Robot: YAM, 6 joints.
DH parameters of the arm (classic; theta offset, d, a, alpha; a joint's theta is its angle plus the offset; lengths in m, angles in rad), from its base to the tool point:
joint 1: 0 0.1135 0.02 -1.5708
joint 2: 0 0 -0.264 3.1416
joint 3: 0.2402 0 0.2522 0
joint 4: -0.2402 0 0.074 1.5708
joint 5: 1.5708 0 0 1.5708
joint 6: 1.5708 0.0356 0 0
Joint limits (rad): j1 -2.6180..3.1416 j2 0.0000..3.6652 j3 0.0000..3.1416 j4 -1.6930..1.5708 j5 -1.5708..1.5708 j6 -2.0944..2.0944
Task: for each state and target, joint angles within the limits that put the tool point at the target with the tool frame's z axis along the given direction. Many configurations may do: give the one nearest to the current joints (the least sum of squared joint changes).
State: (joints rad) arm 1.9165 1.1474 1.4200 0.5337 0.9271 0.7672
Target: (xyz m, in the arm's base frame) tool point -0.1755 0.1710 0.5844 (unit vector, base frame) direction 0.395 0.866 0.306
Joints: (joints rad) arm 2.5049 1.4321 1.7630 0.6672 1.1981 0.7672
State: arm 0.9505 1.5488 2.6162 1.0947 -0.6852 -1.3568
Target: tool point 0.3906 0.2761 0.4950 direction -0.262 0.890 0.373
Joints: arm 0.5486 2.3533 2.6037 0.7476 -1.1109 -1.3568
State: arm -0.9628 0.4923 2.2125 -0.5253 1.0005 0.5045
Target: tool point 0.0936 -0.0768 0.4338 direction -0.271 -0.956 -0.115
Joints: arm -0.3928 0.9484 1.4062 -1.2408 1.4071 0.5045
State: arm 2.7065 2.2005 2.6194 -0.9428 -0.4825 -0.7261
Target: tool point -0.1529 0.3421 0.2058 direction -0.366 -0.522 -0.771
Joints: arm 1.9408 2.1640 1.7969 -1.6345 -0.5583 -0.7261
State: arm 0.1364 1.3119 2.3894 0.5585 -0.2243 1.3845
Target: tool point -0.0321 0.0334 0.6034 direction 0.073 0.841 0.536
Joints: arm -0.0994 0.7725 1.5350 0.8284 -1.0050 1.3845
